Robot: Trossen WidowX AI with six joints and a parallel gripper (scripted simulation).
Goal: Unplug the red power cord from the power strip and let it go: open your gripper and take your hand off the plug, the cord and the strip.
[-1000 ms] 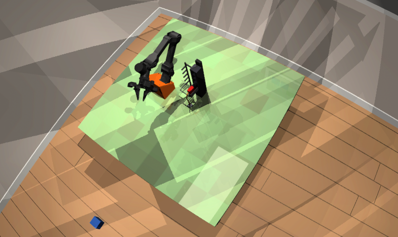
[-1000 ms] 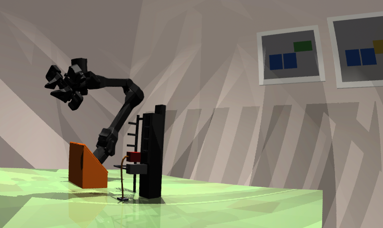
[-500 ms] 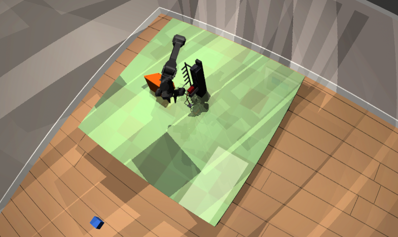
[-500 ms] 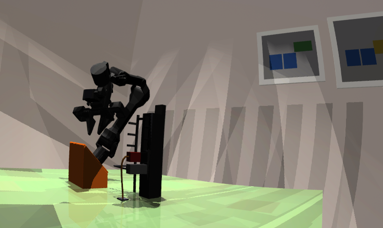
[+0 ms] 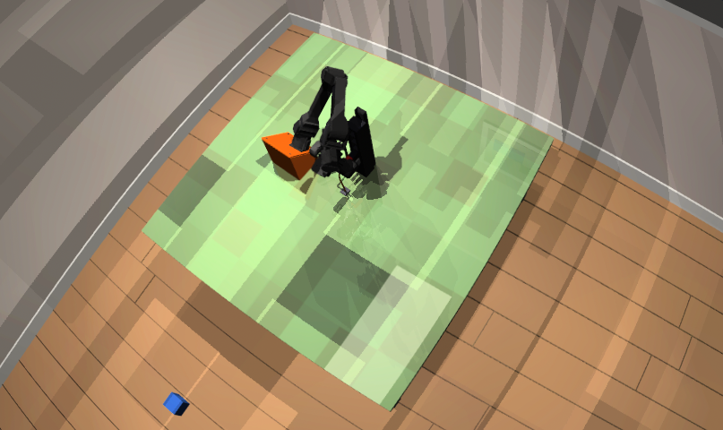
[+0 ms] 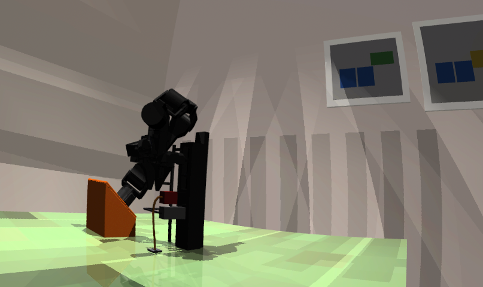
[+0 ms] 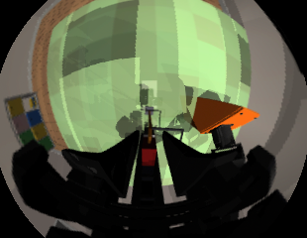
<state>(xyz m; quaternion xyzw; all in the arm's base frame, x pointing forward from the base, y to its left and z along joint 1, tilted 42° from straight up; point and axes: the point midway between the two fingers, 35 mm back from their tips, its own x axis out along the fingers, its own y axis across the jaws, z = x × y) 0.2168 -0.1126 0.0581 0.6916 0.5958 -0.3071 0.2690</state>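
Right now my gripper tip is 1 cm short of the red plug, 7 cm to the right of it and 1 cm above it.
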